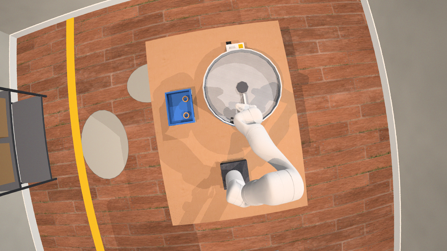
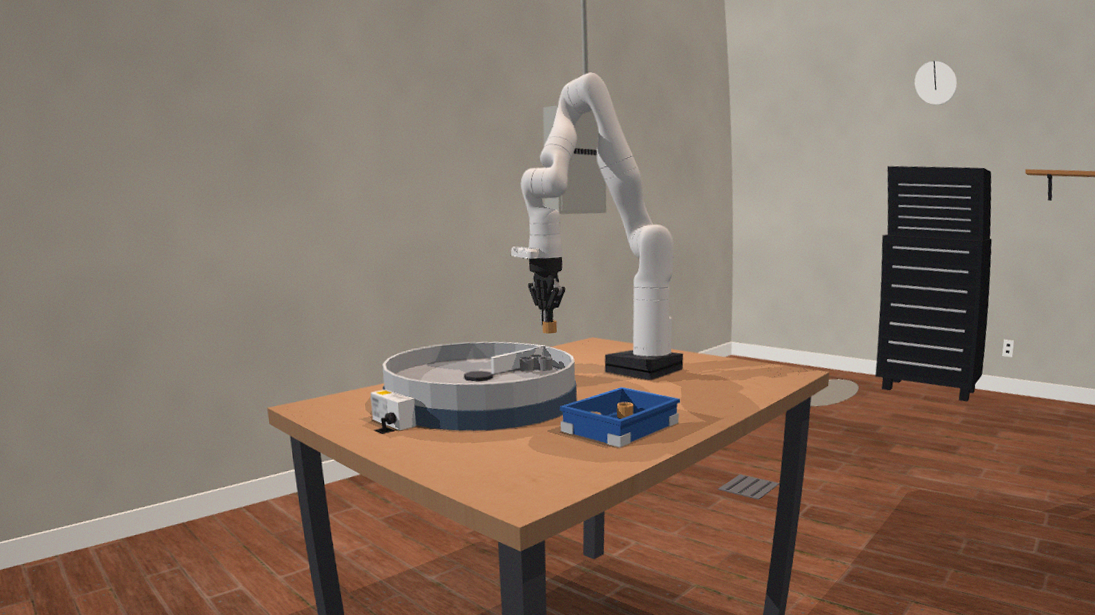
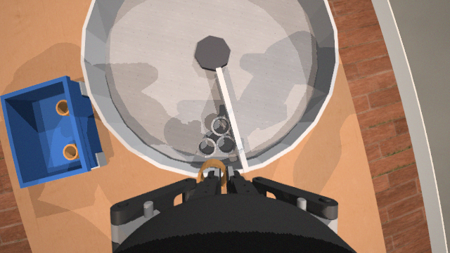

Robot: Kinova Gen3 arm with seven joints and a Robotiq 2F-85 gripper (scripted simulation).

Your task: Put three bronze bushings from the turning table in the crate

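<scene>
Now: the blue crate 8 cm ahead of my hand, 34 cm to the left of it and 14 cm below it. The rest, counted from my hand: turning table (19 cm ahead, 11 cm below).
</scene>
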